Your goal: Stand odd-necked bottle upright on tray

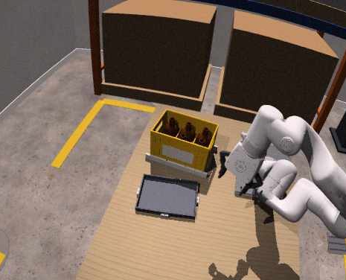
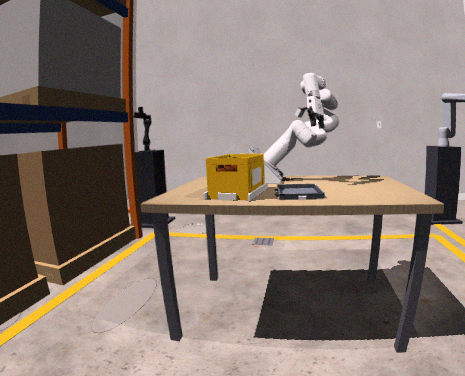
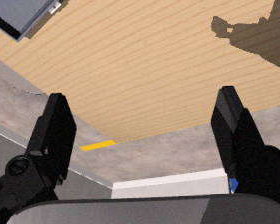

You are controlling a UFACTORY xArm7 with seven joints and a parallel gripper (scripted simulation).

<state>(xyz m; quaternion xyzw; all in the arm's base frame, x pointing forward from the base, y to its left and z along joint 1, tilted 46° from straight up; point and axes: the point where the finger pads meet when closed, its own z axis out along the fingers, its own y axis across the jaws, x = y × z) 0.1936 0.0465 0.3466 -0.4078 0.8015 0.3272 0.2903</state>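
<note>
Right now the yellow crate is 39 cm to the right of my hand, 23 cm below it and 21 cm ahead of it. The rest, counted from my hand: dark grey tray (30 cm below, 22 cm ahead, 11 cm to the right).
</note>
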